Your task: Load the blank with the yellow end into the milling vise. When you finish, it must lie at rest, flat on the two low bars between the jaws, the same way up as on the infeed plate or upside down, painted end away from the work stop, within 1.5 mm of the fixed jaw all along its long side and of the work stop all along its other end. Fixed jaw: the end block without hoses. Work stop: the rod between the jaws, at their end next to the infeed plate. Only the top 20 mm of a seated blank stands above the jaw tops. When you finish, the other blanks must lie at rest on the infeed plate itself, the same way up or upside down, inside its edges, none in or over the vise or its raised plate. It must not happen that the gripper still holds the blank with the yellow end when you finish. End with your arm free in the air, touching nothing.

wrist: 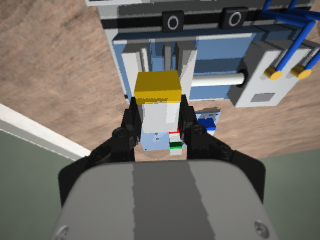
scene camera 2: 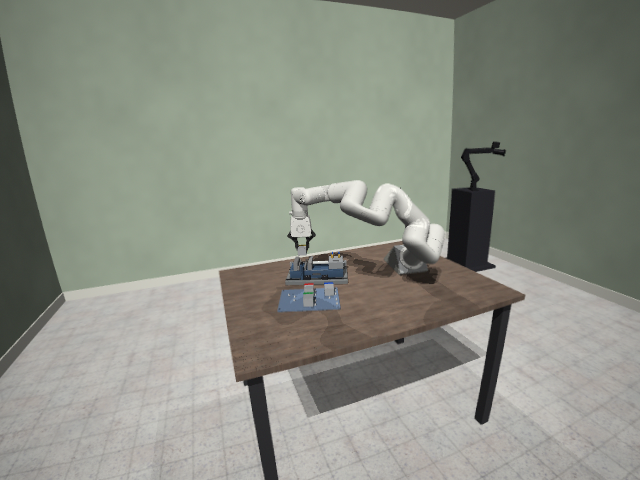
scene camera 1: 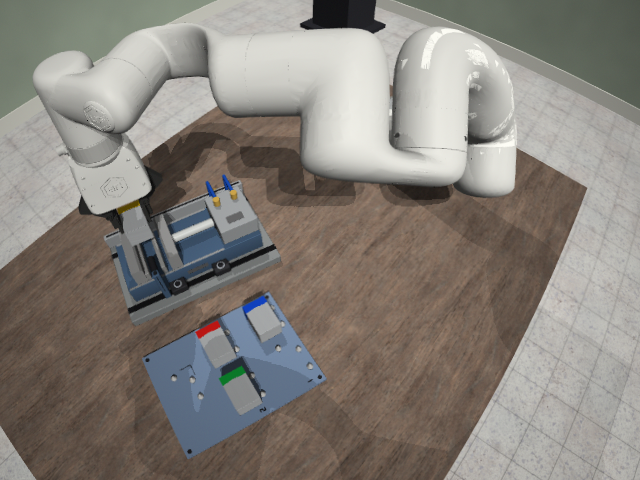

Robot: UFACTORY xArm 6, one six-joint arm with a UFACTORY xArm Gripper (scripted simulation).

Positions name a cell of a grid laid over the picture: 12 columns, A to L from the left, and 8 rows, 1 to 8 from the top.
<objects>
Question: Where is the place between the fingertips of the gripper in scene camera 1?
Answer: At C4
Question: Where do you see a red-ended blank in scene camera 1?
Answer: E6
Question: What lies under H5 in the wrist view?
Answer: The gripper.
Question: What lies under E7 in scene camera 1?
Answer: A green-ended blank.
</objects>
